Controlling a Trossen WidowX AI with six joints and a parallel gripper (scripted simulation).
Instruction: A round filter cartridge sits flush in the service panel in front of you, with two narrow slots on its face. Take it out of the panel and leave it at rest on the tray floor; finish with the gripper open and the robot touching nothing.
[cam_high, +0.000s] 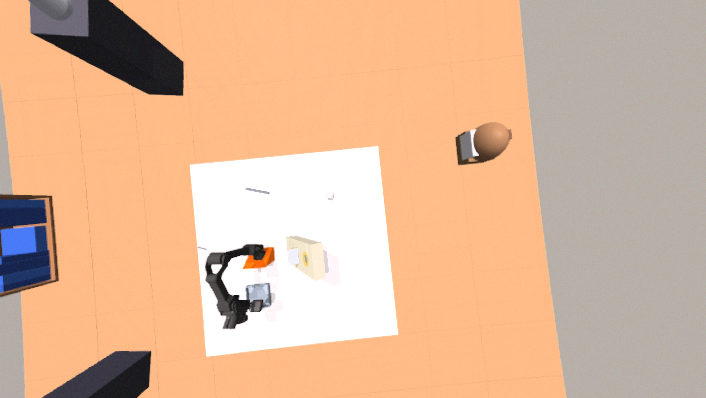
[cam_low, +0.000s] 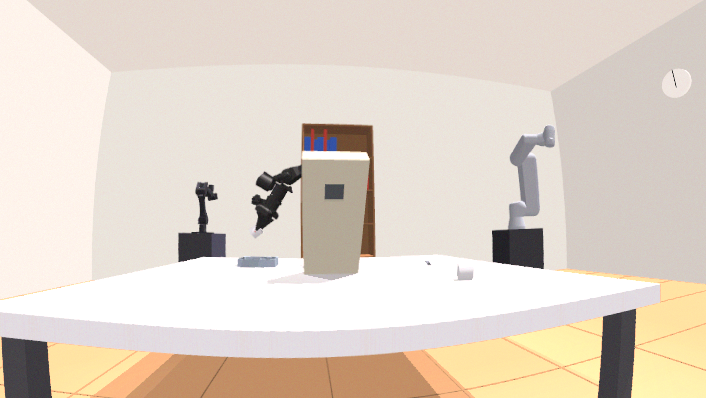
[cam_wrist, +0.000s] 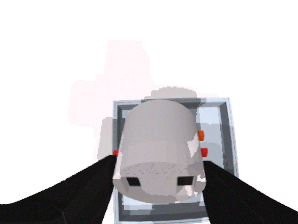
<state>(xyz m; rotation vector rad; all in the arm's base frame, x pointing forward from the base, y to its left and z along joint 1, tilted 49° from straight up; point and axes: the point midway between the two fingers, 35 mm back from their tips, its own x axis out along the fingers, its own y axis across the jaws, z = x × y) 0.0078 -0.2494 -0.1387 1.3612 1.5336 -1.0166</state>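
The grey square tray lies 14 cm below my gripper tip and 3 cm behind it. Round my gripper tip: white round filter cartridge right at my gripper tip; then small white cylinder 69 cm to the left, 44 cm ahead, 12 cm below.
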